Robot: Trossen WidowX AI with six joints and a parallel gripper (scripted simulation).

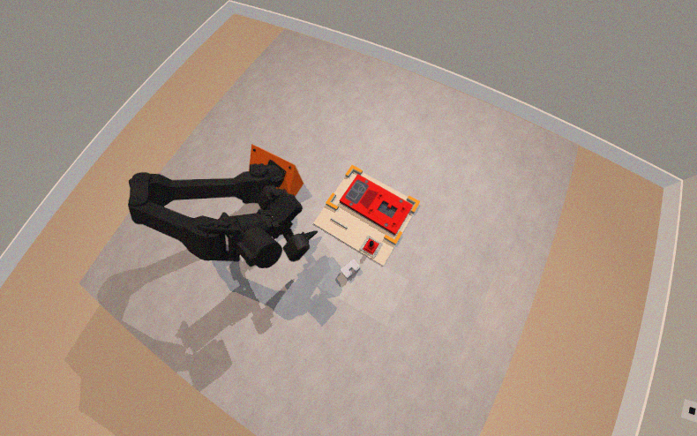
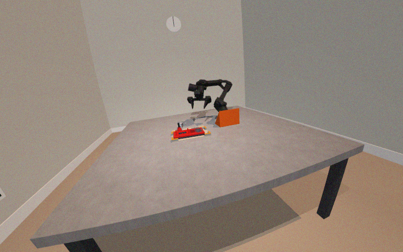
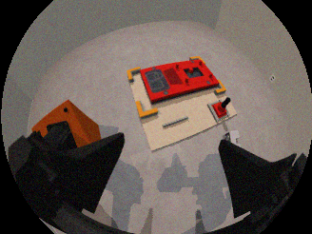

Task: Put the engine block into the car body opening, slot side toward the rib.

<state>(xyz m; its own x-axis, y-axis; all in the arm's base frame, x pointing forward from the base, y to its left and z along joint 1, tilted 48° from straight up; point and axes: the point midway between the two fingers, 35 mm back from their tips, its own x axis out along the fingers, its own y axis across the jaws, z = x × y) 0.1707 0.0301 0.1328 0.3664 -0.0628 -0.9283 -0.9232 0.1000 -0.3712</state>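
My gripper tip is 16 cm short of the engine block, 3 cm to the left of it and 12 cm above it.
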